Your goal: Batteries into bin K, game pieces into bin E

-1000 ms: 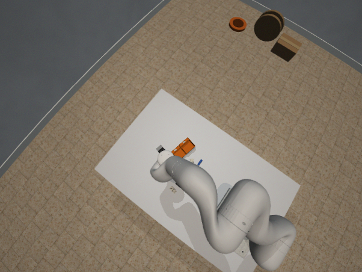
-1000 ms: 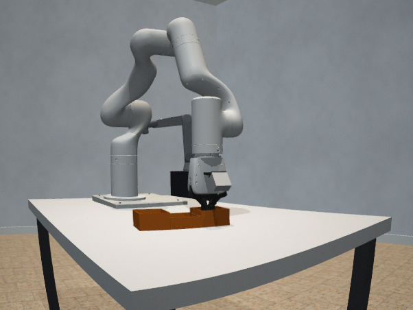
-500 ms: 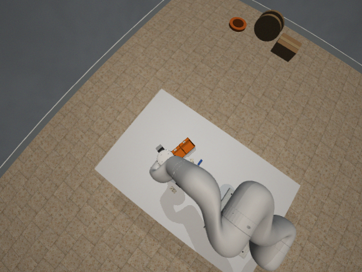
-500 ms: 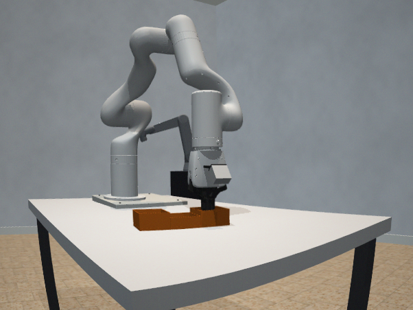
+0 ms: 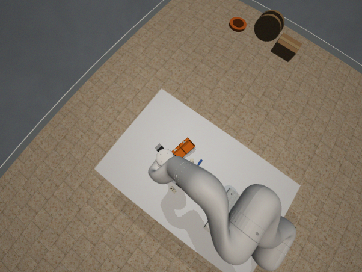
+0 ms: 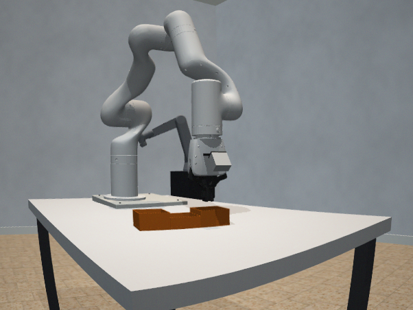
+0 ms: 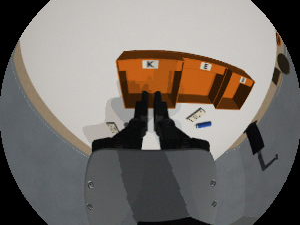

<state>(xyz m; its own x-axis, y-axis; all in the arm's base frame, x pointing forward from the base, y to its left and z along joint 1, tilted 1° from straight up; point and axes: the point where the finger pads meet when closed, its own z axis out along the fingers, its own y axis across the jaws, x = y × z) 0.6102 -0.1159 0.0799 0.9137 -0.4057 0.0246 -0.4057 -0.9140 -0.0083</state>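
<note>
The blue battery lies 190 mm behind my hand, 90 mm to the right of it and 80 mm below it. From my hand the other things lie so: black battery: 120 mm to the left, 120 mm behind, 80 mm below; bin: 80 mm to the right, 60 mm below, 30 mm behind.
</note>
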